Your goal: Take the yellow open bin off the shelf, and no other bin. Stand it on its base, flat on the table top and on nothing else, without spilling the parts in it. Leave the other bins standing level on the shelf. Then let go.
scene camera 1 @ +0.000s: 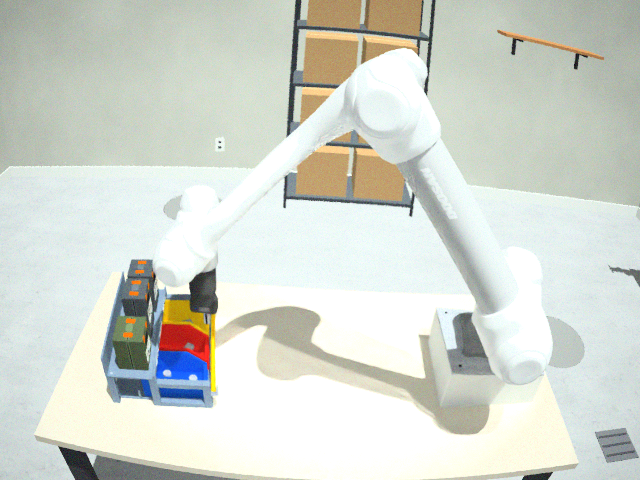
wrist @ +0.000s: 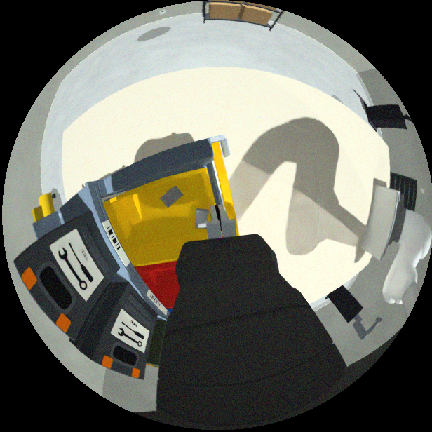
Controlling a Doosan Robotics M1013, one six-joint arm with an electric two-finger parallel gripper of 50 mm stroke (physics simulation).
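Places are measured from the arm's base along level axes (x ahead, y left, z up), in millimetres.
Pixels of known places: gripper, fingertip midpoint: [scene camera 1: 207,321].
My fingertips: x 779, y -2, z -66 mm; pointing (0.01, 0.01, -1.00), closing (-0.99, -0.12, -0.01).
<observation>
Behind a point stands the place of what it marks.
The yellow open bin [scene camera 1: 180,311] @[y -35, x 875, z -74 mm] [wrist: 150,227] sits level on the shelf [scene camera 1: 181,383] @[y 290, x 758, z -32 mm] [wrist: 155,162] at its far end, beside the red bin [scene camera 1: 178,334] @[y 73, x 844, z -69 mm] [wrist: 157,280]. Grey parts lie in it. The blue bin [scene camera 1: 180,364] @[y 178, x 804, z -80 mm] stands at the near end, with round white parts. My gripper [scene camera 1: 207,318] @[y -2, x 779, z -66 mm] [wrist: 216,212] points down at the front edge of the yellow bin. Its fingers are together, shut. I see no yellow wall between them. The dark gripper body hides part of the bin in the scene view, so contact with the rim is hard to judge.
Two dark cases [scene camera 1: 135,297] @[y 175, x 908, z 115 mm] [wrist: 70,270] and a green case [scene camera 1: 131,343] @[y 298, x 874, z 73 mm] stand on the shelf's back level. A yellow strip [scene camera 1: 212,361] @[y 168, x 714, z -52 mm] [wrist: 226,182] runs along the shelf front. The table top [scene camera 1: 320,413] @[y 225, x 426, z -117 mm] extends toward the arm's white base [scene camera 1: 465,379] @[y 156, x 79, z -12 mm].
</observation>
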